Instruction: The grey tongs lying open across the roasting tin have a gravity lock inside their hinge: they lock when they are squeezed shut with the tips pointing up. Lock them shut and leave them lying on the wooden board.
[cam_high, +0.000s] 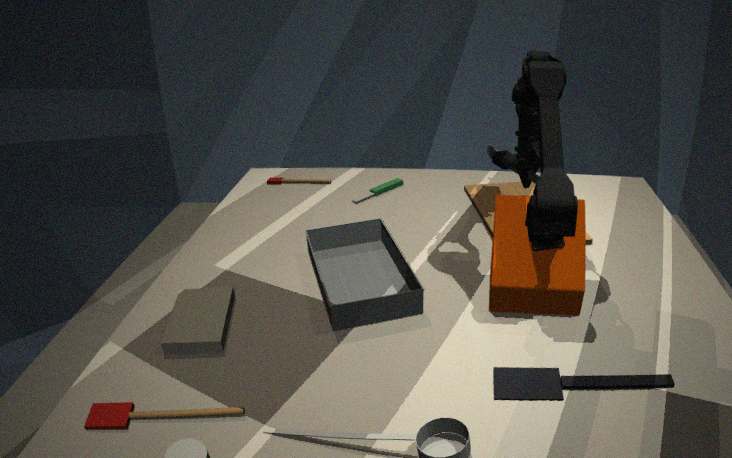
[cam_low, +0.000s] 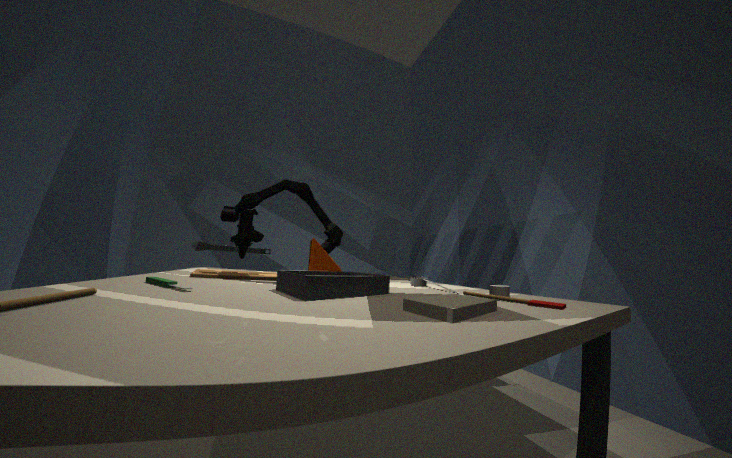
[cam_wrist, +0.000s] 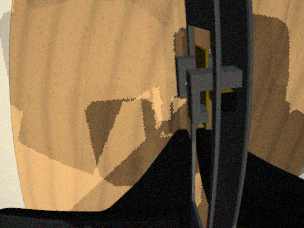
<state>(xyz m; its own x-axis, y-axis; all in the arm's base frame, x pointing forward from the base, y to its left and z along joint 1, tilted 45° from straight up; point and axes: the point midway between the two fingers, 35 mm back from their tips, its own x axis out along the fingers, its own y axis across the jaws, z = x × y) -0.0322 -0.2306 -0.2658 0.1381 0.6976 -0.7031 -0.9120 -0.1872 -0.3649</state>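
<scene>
The yellow mark lies 10 mm behind my gripper tip, 30 mm to the left of it and 40 mm above it. The rest, counted from my gripper tip: green-handled tool: 400 mm ahead, 140 mm to the right, 70 mm below; then wooden board: 70 mm below; then grey roasting tin: 410 mm ahead, 300 mm to the left, 50 mm below.
</scene>
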